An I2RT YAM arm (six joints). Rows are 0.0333 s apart.
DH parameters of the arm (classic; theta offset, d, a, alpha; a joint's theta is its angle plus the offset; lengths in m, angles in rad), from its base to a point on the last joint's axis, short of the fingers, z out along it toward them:
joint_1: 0 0.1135 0.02 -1.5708
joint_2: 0 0 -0.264 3.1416
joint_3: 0.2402 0 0.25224 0
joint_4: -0.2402 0 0.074 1.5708
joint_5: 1.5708 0 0 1.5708
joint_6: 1.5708 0.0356 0 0
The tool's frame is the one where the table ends.
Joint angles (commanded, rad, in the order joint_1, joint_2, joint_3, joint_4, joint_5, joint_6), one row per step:
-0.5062, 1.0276, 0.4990, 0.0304, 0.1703, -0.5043
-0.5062, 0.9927, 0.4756, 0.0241, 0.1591, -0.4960
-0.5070, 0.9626, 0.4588, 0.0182, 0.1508, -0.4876
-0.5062, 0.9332, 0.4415, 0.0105, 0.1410, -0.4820
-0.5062, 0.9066, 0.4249, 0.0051, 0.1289, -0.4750
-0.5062, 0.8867, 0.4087, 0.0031, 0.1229, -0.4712
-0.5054, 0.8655, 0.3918, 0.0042, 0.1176, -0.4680
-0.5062, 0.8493, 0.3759, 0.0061, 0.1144, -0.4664
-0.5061, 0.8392, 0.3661, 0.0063, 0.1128, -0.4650
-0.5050, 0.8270, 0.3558, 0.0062, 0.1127, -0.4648
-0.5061, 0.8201, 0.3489, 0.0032, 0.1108, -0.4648
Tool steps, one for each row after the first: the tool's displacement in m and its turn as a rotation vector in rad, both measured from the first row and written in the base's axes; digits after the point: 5 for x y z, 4 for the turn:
-0.00564, 0.00358, -0.00165, 0.0078, -0.0118, 0.0060
-0.01019, 0.00624, -0.00216, 0.0134, -0.0249, 0.0086
-0.01454, 0.00924, -0.00334, 0.0191, -0.0340, 0.0155
-0.01843, 0.01189, -0.00473, 0.0268, -0.0445, 0.0230
-0.02163, 0.01390, -0.00695, 0.0311, -0.0494, 0.0266
-0.02475, 0.01602, -0.00896, 0.0328, -0.0569, 0.0307
-0.02748, 0.01749, -0.01147, 0.0342, -0.0604, 0.0321
-0.02914, 0.01850, -0.01313, 0.0356, -0.0619, 0.0330
-0.03095, 0.01973, -0.01465, 0.0349, -0.0636, 0.0341
-0.03231, 0.02033, -0.01619, 0.0372, -0.0614, 0.0346

